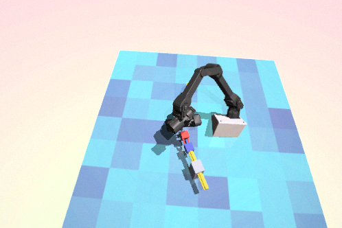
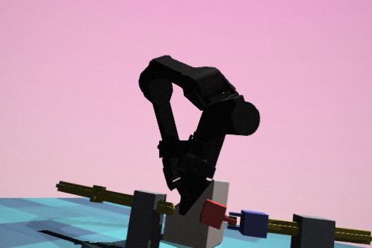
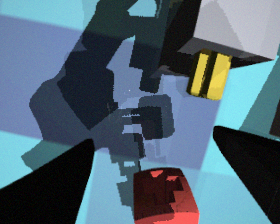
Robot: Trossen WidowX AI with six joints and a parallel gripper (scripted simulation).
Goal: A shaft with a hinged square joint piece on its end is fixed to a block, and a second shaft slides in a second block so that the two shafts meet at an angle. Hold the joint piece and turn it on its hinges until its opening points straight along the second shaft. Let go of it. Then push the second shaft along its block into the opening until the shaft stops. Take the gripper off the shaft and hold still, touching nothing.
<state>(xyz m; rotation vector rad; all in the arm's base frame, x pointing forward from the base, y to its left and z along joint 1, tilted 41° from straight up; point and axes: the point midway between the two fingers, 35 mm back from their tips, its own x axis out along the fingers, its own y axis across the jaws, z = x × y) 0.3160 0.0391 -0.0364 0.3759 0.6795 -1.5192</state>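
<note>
Right now the red joint piece is 1 cm behind my gripper tip and 6 cm to the left of it.
</note>
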